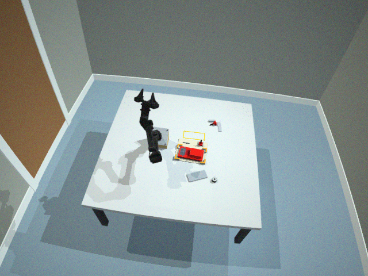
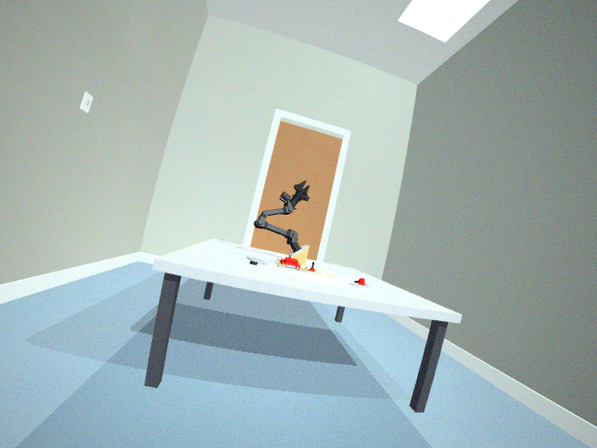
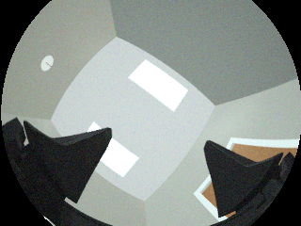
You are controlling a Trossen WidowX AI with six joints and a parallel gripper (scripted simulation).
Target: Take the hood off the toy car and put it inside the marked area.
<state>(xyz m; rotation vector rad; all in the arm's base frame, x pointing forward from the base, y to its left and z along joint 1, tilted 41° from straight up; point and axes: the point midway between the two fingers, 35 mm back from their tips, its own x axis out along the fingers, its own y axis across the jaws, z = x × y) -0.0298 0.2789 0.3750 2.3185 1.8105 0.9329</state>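
The red hood lies 38 cm ahead of my gripper tip, 6 cm to the right of it and 54 cm below it. Round my gripper tip: wheel (54 cm ahead, 28 cm to the right, 57 cm below).
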